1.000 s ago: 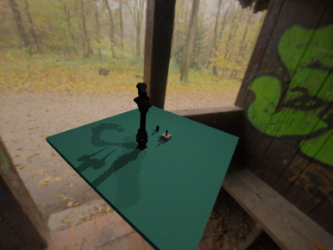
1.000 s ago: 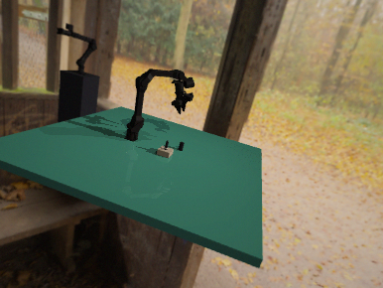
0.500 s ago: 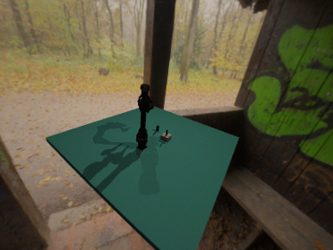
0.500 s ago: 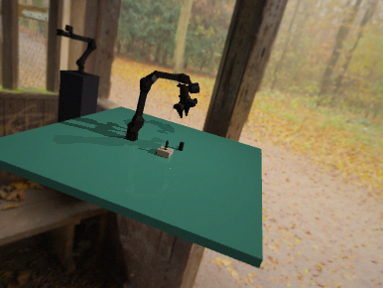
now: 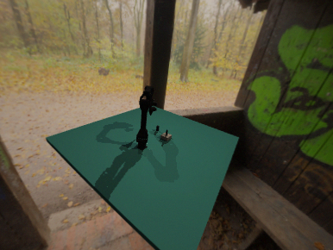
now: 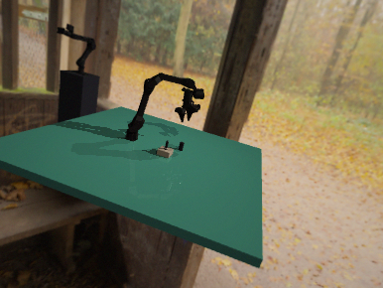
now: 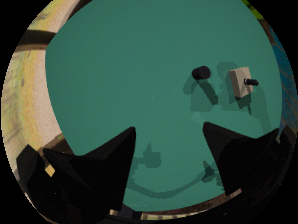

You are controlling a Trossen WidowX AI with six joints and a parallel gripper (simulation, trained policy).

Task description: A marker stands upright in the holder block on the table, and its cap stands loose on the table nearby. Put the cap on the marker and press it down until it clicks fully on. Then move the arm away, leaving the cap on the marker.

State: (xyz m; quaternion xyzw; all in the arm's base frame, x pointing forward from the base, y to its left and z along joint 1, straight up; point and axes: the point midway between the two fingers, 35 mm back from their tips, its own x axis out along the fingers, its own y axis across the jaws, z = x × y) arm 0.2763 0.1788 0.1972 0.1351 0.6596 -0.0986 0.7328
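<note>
The black cap lies 140 mm below my gripper tip, 100 mm to the right of it and 30 mm ahead of it. The rest, counted from my gripper tip: holder block: 250 mm to the right, 150 mm below, 20 mm behind.
</note>
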